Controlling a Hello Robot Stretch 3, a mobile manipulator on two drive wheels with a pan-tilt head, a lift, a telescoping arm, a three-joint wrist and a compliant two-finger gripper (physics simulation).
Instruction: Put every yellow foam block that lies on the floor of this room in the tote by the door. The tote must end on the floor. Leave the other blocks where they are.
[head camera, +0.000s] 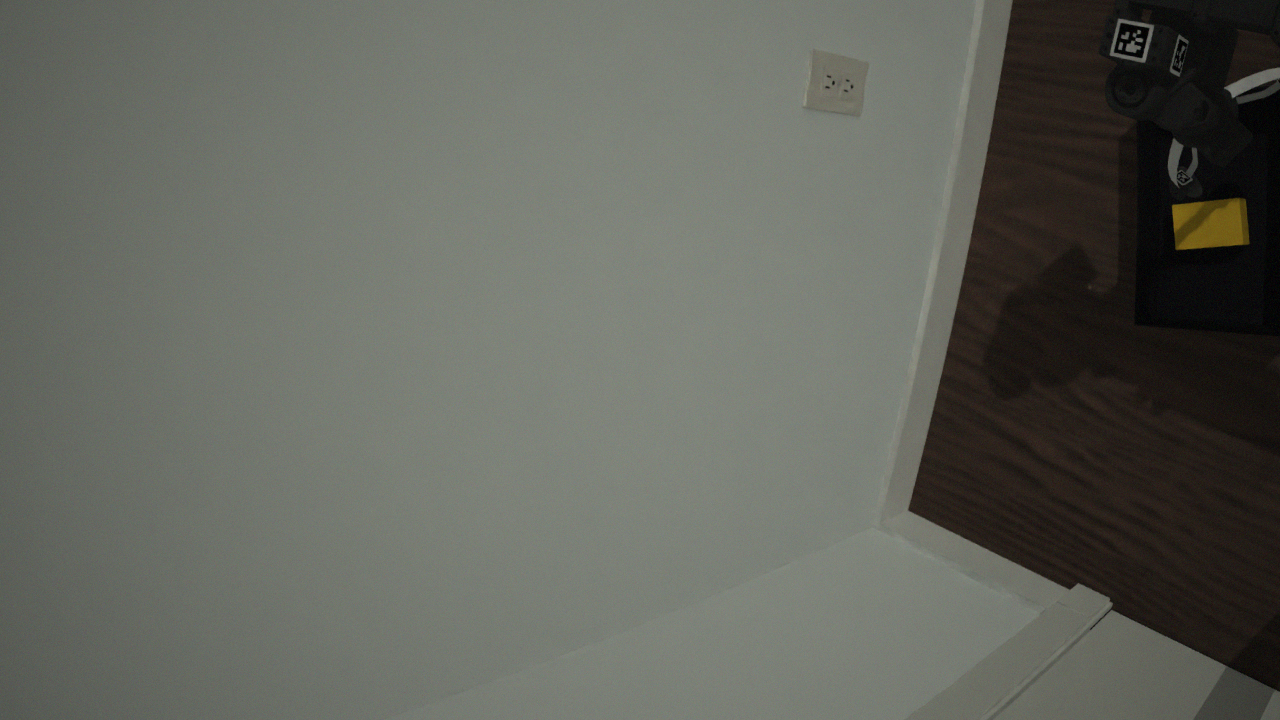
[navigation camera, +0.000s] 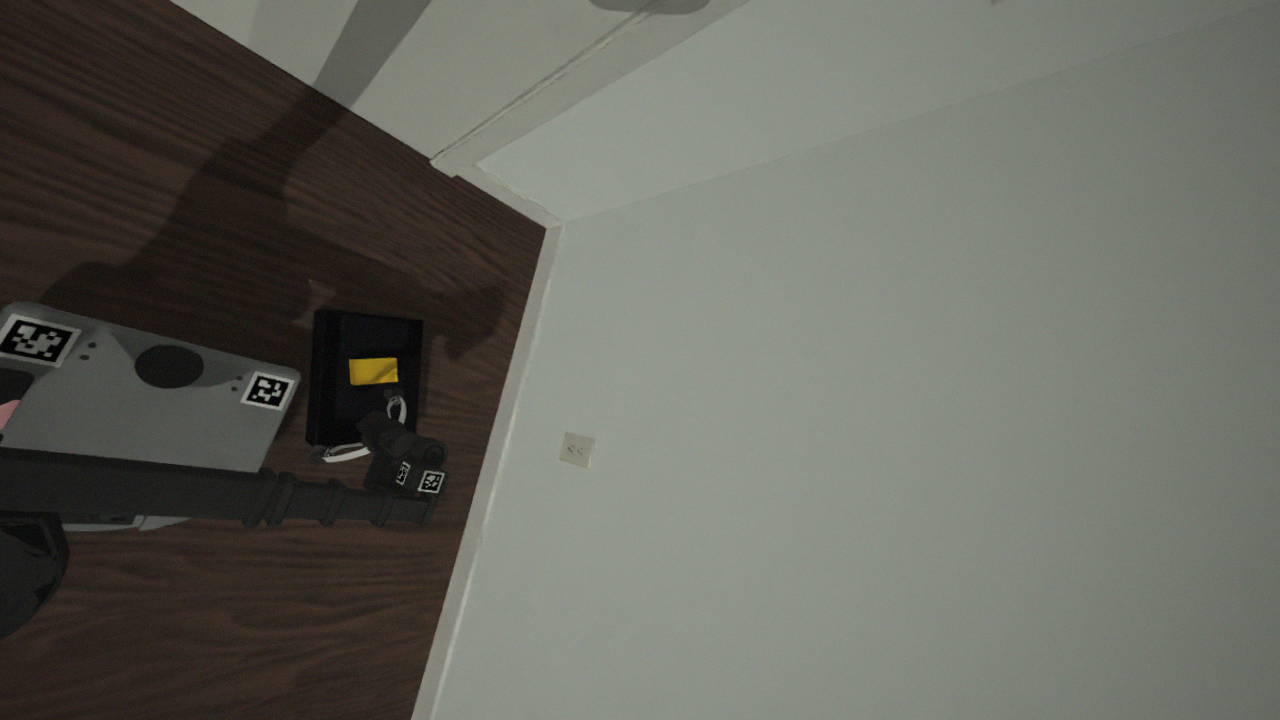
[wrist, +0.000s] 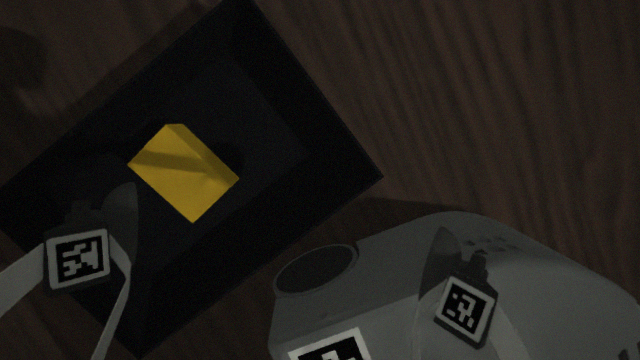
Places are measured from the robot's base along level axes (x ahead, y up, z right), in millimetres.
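Pixels of known places: gripper, between the fingertips: (navigation camera: 356, 422); robot's base, origin of its link: (navigation camera: 169, 364).
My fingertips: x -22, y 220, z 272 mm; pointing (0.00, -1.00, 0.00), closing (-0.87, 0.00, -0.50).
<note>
For each thing: its top centre in the pictures, then the offset to it from my fingertips.
- yellow foam block, centre of its top: (head camera: 1206, 224) (navigation camera: 376, 371) dx +116, dy -171, dz +47 mm
- black tote, centre of its top: (head camera: 1213, 210) (navigation camera: 373, 379) dx +94, dy -119, dz +33 mm
- outlet, centre of its top: (head camera: 808, 78) (navigation camera: 591, 454) dx +56, dy +238, dz +429 mm
A yellow foam block (head camera: 1210, 224) (navigation camera: 373, 370) (wrist: 185, 175) lies inside the black tote (head camera: 1154, 300) (navigation camera: 323, 376) (wrist: 327, 167), apart from the fingers. The tote stands on the dark wood floor beside the robot's base. My gripper (navigation camera: 356, 426) (wrist: 288, 232) is open and empty, above the tote's side nearer the arm. In the wrist view one fingertip is over the tote, left of the block, and the other is in front of the base. In the head view the tote is cut off at the right edge and part of the gripper shows.
The robot's base (navigation camera: 170, 420) (wrist: 525, 265) is close beside the tote. The arm (navigation camera: 179, 488) reaches towards the wall (head camera: 537, 313) (navigation camera: 850, 402), which has an outlet (head camera: 836, 83) (navigation camera: 577, 449). A white door (head camera: 1136, 671) (navigation camera: 402, 80) is near the room corner past the tote.
</note>
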